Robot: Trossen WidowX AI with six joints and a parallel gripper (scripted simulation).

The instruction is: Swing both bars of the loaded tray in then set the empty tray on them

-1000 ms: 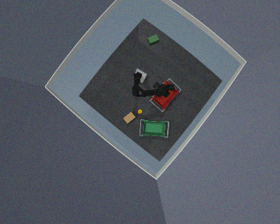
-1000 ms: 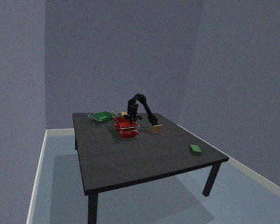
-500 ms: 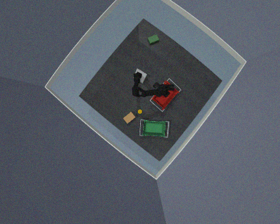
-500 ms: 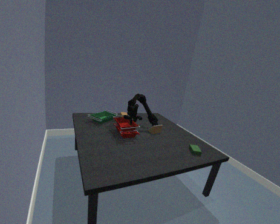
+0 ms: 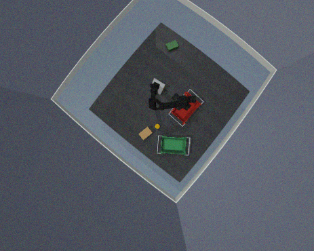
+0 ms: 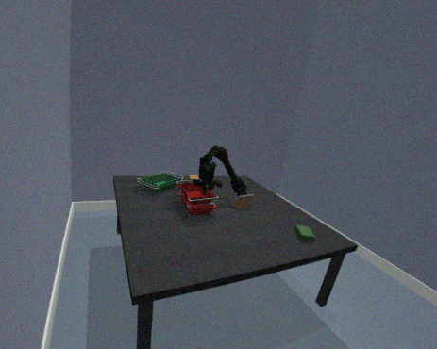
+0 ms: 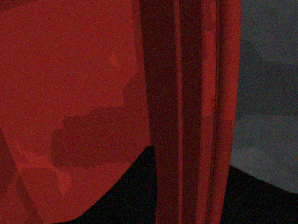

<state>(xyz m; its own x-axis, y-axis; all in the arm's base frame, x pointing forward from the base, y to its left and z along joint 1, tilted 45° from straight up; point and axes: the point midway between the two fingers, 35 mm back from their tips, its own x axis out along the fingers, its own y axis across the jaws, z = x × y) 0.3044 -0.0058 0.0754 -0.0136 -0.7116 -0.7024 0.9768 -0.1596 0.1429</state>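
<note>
The red tray lies 7 cm ahead of my gripper tip, 3 cm above it and 2 cm to the right of it. Also, from my gripper tip: green block (55 cm to the left, 37 cm behind, 7 cm below); tan block (43 cm to the right, 17 cm behind, 6 cm below); yellow piece (31 cm to the right, 9 cm behind, 8 cm below).
</note>
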